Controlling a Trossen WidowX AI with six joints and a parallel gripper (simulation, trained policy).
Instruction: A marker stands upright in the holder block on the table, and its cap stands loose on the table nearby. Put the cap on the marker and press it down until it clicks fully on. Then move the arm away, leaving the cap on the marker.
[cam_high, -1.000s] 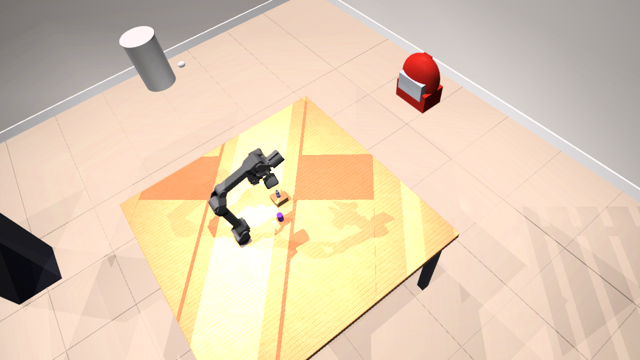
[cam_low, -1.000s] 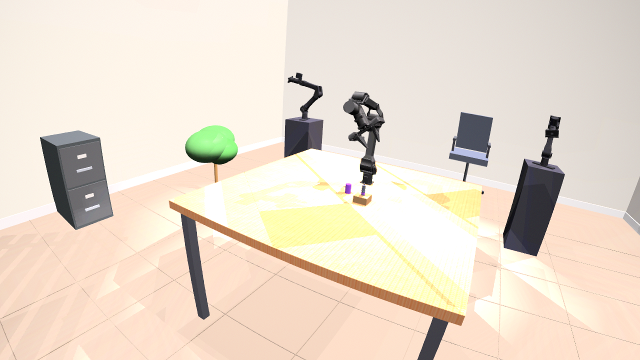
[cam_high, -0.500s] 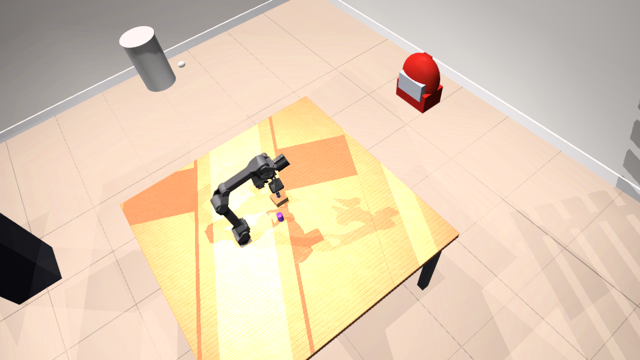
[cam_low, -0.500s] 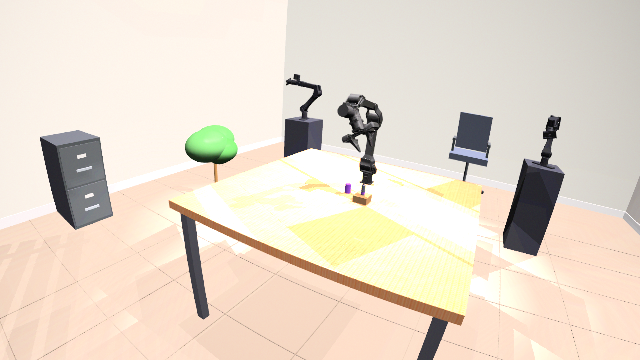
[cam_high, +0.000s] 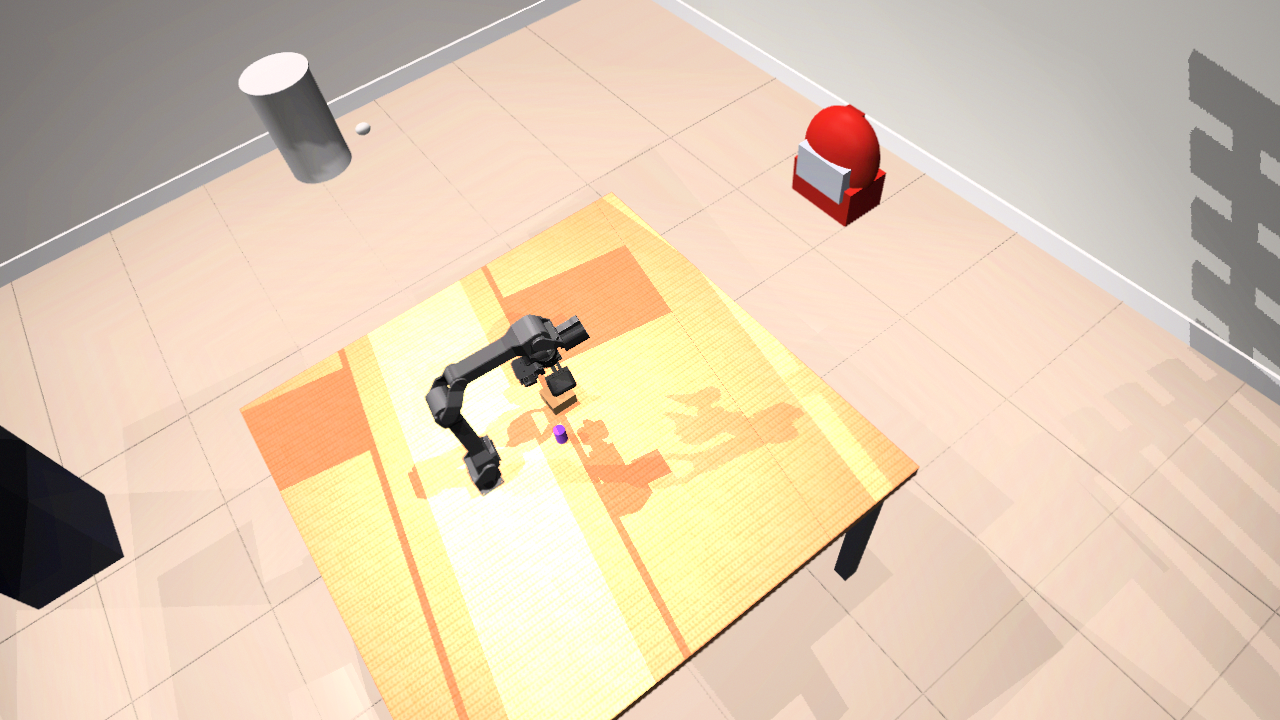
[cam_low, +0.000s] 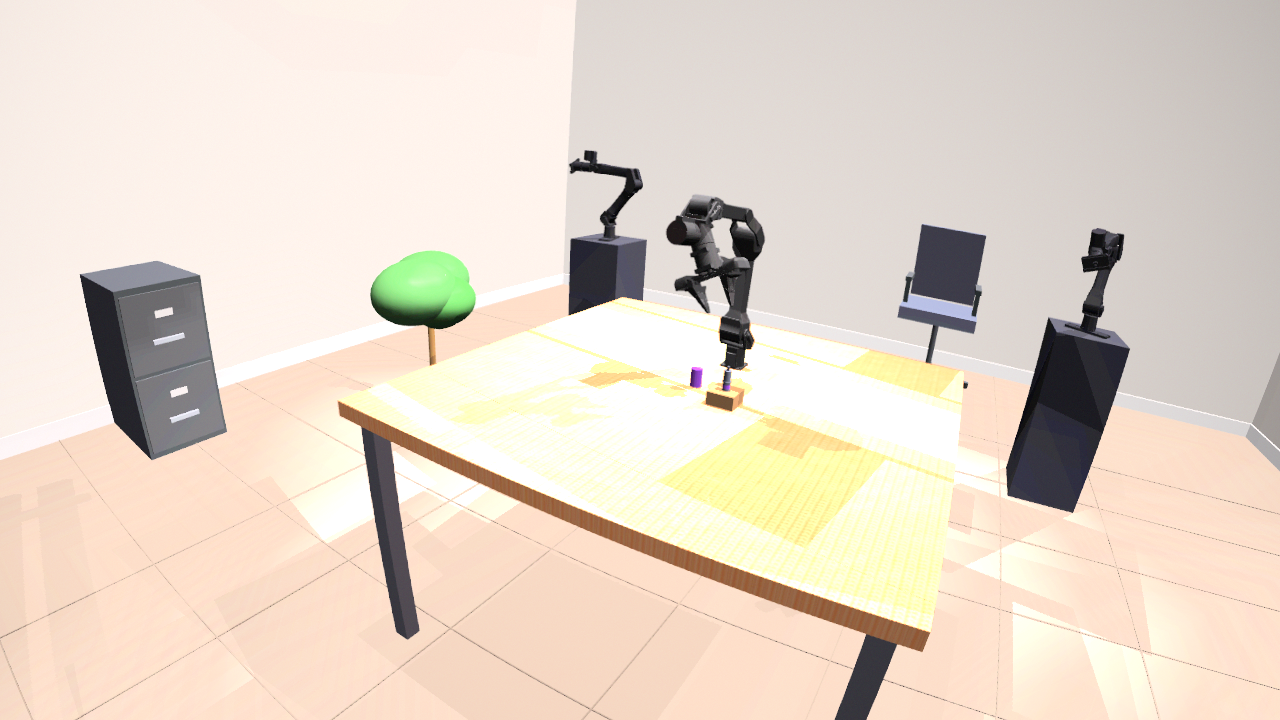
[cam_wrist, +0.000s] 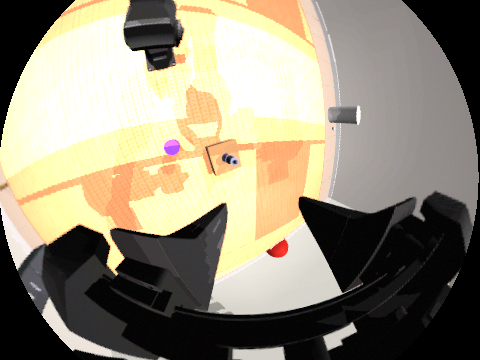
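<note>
Now: gripper tip 20 cm above the purple cap, 7 cm to the left of it and 6 cm past it. From my gripper tip the other things lie so: holder block 21 cm below, 4 cm to the left.
</note>
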